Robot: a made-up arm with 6 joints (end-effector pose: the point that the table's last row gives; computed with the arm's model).
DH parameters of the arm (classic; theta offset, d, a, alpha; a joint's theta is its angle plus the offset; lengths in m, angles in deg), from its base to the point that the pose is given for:
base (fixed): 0 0.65 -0.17 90
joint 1: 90 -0.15 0.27 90
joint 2: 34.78 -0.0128 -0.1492 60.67
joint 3: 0 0.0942 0.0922 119.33
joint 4: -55.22 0.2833 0.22 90
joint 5: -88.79 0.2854 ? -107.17
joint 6: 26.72 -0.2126 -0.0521 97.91
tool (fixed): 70.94 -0.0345 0 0
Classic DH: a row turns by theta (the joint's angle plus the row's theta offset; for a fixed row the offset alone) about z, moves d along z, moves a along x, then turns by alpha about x.
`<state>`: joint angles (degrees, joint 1 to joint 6).
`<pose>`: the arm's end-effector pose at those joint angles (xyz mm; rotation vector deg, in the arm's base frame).
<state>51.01 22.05 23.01 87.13 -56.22 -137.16</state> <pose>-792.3 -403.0 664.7 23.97 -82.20 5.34</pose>
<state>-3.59 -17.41 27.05 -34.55 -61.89 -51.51</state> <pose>-855.4 -152.9 691.4 -172.29 8.52 47.50</pose>
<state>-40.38 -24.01 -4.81 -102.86 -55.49 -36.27</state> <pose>-865.0 447.5 816.7 -109.65 43.65 46.36</pose>
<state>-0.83 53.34 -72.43 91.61 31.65 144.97</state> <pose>-656.0 429.8 649.4 73.59 58.93 102.77</pose>
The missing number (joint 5, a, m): -0.3824
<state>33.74 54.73 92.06 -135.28 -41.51 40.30</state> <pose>-501.3 -562.2 975.8 24.26 56.01 113.91</pose>
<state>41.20 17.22 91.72 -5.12 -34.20 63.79</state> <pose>-498.8 -387.9 391.3 -63.76 -8.82 14.36</pose>
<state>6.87 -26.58 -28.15 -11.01 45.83 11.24</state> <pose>-357.1 299.9 273.4 -64.27 119.87 -111.80</pose>
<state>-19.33 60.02 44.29 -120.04 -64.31 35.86</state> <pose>-602.7 80.8 1581.2 67.81 63.58 26.65</pose>
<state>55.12 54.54 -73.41 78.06 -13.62 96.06</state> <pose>-594.6 620.6 104.8 38.27 -23.54 158.37</pose>
